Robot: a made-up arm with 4 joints. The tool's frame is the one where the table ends. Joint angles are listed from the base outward.
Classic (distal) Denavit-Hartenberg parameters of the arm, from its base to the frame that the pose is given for. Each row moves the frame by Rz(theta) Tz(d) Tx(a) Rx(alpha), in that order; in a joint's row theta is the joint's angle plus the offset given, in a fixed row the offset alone. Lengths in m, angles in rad.
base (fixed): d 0.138  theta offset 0  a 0  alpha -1.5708
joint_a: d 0  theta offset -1.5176  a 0.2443  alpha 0
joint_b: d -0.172  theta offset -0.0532  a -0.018  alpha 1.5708
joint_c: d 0.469  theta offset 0  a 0.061  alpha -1.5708
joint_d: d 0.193  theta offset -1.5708  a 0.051  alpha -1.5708
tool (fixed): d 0.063  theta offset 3.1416  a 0  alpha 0
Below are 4 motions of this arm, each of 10 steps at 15 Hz.
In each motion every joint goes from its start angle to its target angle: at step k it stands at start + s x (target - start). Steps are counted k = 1, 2, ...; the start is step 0. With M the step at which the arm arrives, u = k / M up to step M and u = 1 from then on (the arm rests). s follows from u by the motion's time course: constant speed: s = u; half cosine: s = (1 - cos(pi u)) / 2; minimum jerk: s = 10 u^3 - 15 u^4 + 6 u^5.
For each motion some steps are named. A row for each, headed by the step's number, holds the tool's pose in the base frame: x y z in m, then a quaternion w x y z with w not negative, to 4 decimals.
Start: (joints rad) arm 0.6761 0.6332 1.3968 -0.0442
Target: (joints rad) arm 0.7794 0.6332 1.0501 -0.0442
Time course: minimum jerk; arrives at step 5
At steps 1, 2, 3, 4, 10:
1: -0.1462 -0.0154 0.7785 0.6215 -0.4941 0.4584 0.3993
2: -0.1146 -0.0011 0.7855 0.6374 -0.4615 0.4835 0.3833
3: -0.0677 0.0166 0.7937 0.6567 -0.4149 0.5180 0.3581
4: -0.0329 0.0274 0.7981 0.6682 -0.3815 0.5417 0.3383
10: -0.0250 0.0296 0.7989 0.6705 -0.3741 0.5469 0.3337

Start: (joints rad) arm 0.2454 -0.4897 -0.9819 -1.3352
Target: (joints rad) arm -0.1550 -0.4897 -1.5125 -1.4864
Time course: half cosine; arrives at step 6
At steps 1, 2, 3, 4, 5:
1: -0.4992 -0.0922 0.3819 0.6033 0.4185 -0.6315 -0.2492
2: -0.5168 -0.1080 0.3507 0.5546 0.4605 -0.6425 -0.2602
3: -0.5367 -0.1302 0.3041 0.4868 0.5171 -0.6496 -0.2713
4: -0.5510 -0.1531 0.2533 0.4189 0.5726 -0.6476 -0.2780
5: -0.5574 -0.1700 0.2140 0.3698 0.6121 -0.6404 -0.2801

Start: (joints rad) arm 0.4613 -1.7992 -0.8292 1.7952
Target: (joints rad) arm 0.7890 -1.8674 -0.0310 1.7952
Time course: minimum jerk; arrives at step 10
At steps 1, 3, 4, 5, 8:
1: -0.1555 -0.1115 0.0091 0.8926 0.0021 0.2088 0.3997
3: -0.1497 -0.0865 0.0116 0.9104 0.0087 0.2323 0.3423
4: -0.1411 -0.0628 0.0125 0.9241 0.0129 0.2556 0.2837
5: -0.1279 -0.0369 0.0111 0.9352 0.0147 0.2827 0.2129
8: -0.0858 0.0130 -0.0050 0.9384 0.0049 0.3435 0.0383

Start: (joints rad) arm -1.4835 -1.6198 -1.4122 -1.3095
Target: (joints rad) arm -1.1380 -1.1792 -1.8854 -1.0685
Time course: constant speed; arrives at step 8
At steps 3, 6, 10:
3: 0.2233 -0.2105 -0.1400 0.3002 -0.5000 0.6328 -0.5094
6: 0.1224 -0.2507 -0.2207 0.1572 -0.5949 0.6146 -0.4935
10: 0.0457 -0.2761 -0.2534 0.0715 -0.6565 0.5832 -0.4730

